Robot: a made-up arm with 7 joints. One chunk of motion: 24 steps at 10 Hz.
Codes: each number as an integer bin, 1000 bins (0 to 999) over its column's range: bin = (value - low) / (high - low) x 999, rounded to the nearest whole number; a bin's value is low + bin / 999 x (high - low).
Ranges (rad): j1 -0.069..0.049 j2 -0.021..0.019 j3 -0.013..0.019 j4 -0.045..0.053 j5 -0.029..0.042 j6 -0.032..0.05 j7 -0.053..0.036
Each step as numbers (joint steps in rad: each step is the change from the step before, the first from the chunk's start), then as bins.
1 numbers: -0.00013 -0.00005 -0.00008 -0.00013 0.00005 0.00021 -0.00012
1 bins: 583 523 403 457 409 392 594
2 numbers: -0.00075 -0.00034 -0.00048 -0.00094 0.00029 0.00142 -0.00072
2 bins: 578 516 391 449 412 407 587
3 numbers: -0.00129 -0.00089 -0.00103 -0.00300 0.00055 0.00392 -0.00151
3 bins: 573 502 374 428 416 438 578
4 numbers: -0.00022 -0.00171 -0.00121 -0.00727 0.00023 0.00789 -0.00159
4 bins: 582 482 368 385 411 486 577
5 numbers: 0.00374 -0.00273 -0.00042 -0.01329 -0.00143 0.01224 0.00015
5 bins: 616 456 393 323 388 539 597
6 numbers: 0.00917 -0.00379 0.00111 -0.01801 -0.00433 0.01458 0.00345
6 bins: 662 430 440 275 347 567 634
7 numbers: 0.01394 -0.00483 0.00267 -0.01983 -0.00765 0.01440 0.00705
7 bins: 702 404 489 257 300 565 674
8 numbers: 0.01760 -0.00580 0.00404 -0.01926 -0.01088 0.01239 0.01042
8 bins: 733 380 532 262 255 541 712
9 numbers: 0.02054 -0.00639 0.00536 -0.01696 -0.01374 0.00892 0.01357
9 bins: 758 365 573 286 215 499 747
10 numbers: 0.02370 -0.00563 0.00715 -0.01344 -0.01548 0.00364 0.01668
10 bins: 785 384 629 322 190 434 782
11 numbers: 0.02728 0.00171 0.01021 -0.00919 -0.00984 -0.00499 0.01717
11 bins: 815 567 725 365 270 329 788
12 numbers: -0.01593 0.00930 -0.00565 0.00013 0.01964 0.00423 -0.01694
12 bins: 449 757 229 460 684 441 405
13 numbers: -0.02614 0.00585 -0.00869 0.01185 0.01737 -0.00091 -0.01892
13 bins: 363 671 135 580 652 379 383
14 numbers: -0.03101 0.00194 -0.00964 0.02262 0.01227 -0.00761 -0.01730
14 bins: 322 573 105 689 581 297 401
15 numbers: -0.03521 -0.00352 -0.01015 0.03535 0.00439 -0.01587 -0.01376
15 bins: 286 437 89 819 470 197 440
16 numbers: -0.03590 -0.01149 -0.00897 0.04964 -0.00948 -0.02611 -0.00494
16 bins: 280 238 126 965 275 72 539
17 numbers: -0.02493 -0.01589 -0.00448 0.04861 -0.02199 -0.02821 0.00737
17 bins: 373 128 266 954 99 46 678
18 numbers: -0.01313 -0.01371 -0.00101 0.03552 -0.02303 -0.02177 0.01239
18 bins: 473 182 374 821 84 125 734
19 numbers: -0.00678 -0.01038 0.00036 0.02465 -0.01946 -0.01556 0.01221
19 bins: 527 265 417 710 134 200 732
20 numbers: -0.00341 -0.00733 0.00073 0.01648 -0.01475 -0.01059 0.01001
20 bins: 555 341 429 627 201 261 707
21 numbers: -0.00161 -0.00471 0.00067 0.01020 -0.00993 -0.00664 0.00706
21 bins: 571 407 427 563 268 309 674
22 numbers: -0.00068 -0.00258 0.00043 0.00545 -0.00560 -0.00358 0.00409
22 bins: 578 460 419 514 329 346 641
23 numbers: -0.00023 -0.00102 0.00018 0.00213 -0.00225 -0.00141 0.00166
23 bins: 582 499 411 480 376 373 614
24 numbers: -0.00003 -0.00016 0.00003 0.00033 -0.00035 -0.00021 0.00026
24 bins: 584 520 407 462 403 387 598
